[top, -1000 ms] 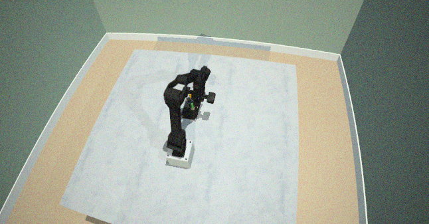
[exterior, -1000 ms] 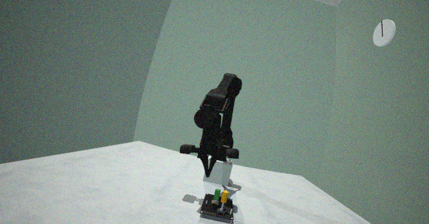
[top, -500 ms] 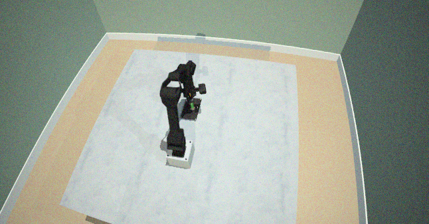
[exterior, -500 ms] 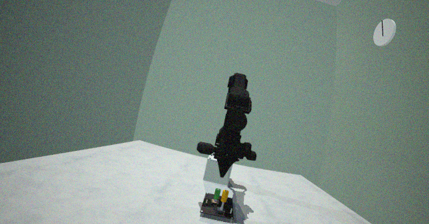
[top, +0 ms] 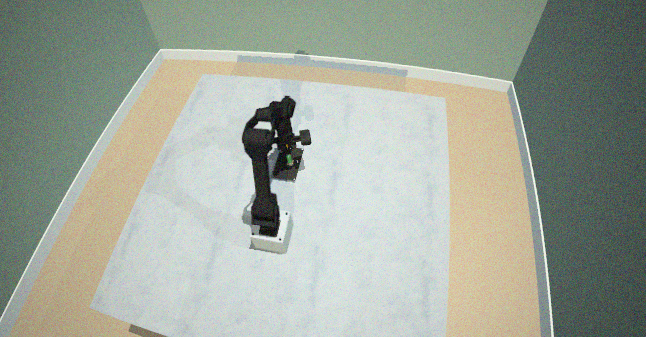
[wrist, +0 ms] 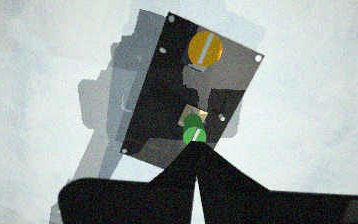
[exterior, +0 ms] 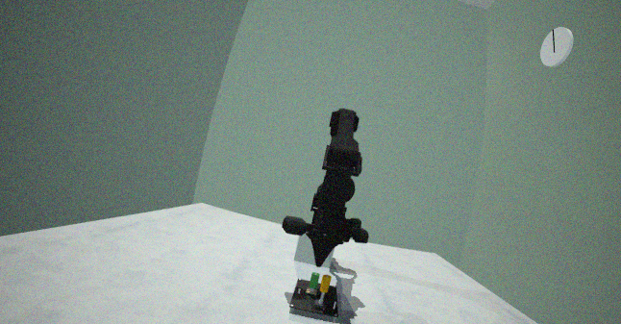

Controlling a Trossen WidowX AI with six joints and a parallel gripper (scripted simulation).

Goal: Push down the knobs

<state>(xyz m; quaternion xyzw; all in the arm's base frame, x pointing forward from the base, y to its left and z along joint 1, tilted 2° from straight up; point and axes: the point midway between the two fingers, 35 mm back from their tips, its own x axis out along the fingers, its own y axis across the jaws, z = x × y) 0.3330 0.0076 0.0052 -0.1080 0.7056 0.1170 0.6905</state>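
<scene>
My gripper tip is 30 mm above the green knob. Round my gripper tip: yellow knob: 60 mm ahead, 20 mm to the left, 10 mm below.
</scene>
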